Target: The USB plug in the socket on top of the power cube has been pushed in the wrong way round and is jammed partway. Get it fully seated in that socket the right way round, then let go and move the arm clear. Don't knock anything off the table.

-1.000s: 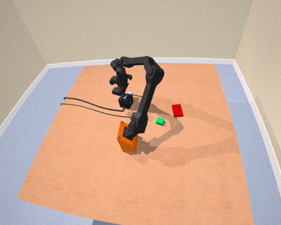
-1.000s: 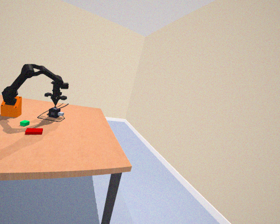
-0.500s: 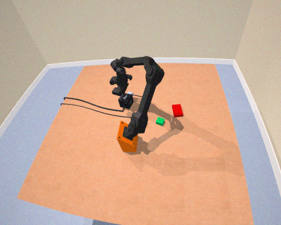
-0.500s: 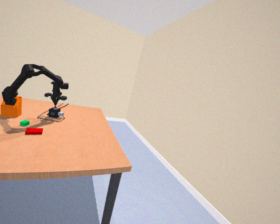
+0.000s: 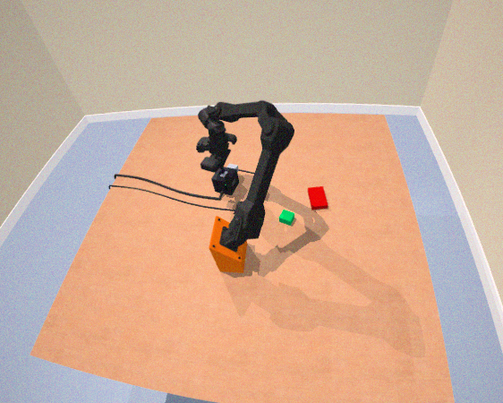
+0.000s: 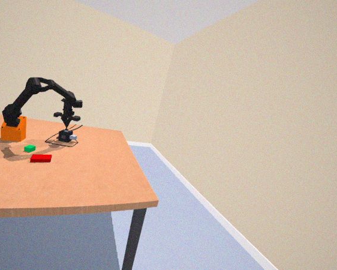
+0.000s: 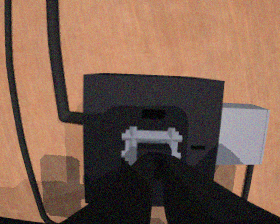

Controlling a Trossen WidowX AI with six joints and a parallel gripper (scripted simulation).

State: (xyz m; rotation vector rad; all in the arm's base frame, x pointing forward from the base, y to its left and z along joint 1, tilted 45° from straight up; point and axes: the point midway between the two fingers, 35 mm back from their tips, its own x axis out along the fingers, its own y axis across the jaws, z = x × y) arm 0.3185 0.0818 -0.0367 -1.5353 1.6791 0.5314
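My gripper tip is now 2 cm above the USB plug. Also, from my gripper tip: green block (25 cm to the right, 16 cm behind, 10 cm below); then flat red block (37 cm to the right, 10 cm below, 6 cm behind).
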